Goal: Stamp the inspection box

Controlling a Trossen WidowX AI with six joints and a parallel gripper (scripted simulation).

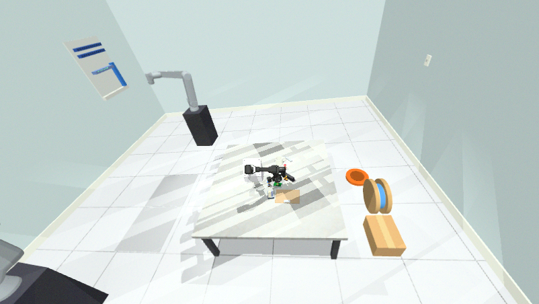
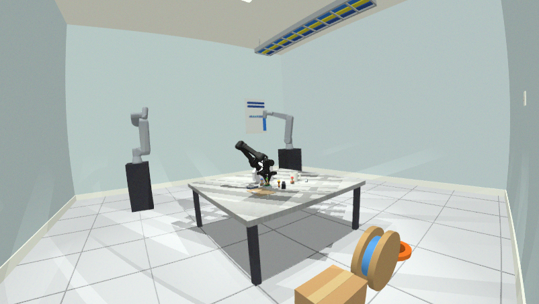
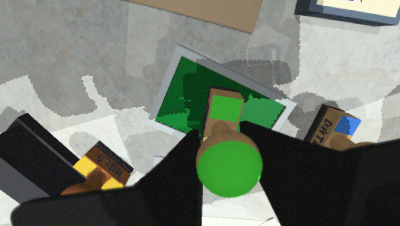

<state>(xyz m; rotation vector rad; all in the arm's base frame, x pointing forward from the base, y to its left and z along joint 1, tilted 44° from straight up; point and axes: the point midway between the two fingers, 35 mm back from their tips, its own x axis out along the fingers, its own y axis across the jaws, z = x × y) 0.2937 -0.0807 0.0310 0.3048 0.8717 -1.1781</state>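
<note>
The green-knobbed stamp is right at my gripper tip. Also, from my gripper tip: black block: 10 cm ahead, 10 cm to the left, 3 cm below; then yellow-knobbed stamp: 7 cm ahead, 8 cm to the left, 2 cm below; then green ink pad: 4 cm below.
</note>
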